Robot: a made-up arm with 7 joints. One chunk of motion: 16 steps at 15 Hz.
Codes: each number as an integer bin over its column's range. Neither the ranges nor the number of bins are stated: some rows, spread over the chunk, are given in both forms.
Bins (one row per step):
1: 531 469 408 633 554 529
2: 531 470 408 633 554 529
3: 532 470 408 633 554 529
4: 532 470 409 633 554 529
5: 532 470 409 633 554 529
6: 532 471 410 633 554 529
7: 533 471 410 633 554 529
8: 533 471 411 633 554 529
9: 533 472 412 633 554 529
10: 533 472 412 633 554 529
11: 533 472 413 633 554 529
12: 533 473 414 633 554 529
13: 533 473 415 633 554 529
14: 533 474 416 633 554 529
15: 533 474 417 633 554 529
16: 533 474 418 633 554 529
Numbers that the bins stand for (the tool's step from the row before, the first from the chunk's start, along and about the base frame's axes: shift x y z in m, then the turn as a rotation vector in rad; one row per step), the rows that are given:
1: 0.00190 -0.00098 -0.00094 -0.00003 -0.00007 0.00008
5: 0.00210 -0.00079 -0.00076 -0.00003 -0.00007 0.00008
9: 0.00231 -0.00040 -0.00024 -0.00003 -0.00007 0.00008
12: 0.00231 -0.00020 0.00011 -0.00003 -0.00007 0.00008
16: 0.00231 0.00000 0.00080 -0.00003 -0.00007 0.00008
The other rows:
2: 0.00190 -0.00079 -0.00094 -0.00003 -0.00007 0.00008
3: 0.00210 -0.00079 -0.00094 -0.00003 -0.00007 0.00008
4: 0.00210 -0.00079 -0.00076 -0.00003 -0.00007 0.00008
6: 0.00210 -0.00059 -0.00059 -0.00003 -0.00007 0.00008
7: 0.00231 -0.00059 -0.00059 -0.00003 -0.00007 0.00008
8: 0.00231 -0.00059 -0.00041 -0.00003 -0.00007 0.00008
10: 0.00231 -0.00040 -0.00024 -0.00003 -0.00007 0.00008
11: 0.00231 -0.00040 -0.00007 -0.00003 -0.00007 0.00008
13: 0.00231 -0.00020 0.00028 -0.00003 -0.00007 0.00008
14: 0.00231 0.00000 0.00046 -0.00003 -0.00007 0.00008
15: 0.00231 0.00000 0.00063 -0.00003 -0.00007 0.00008

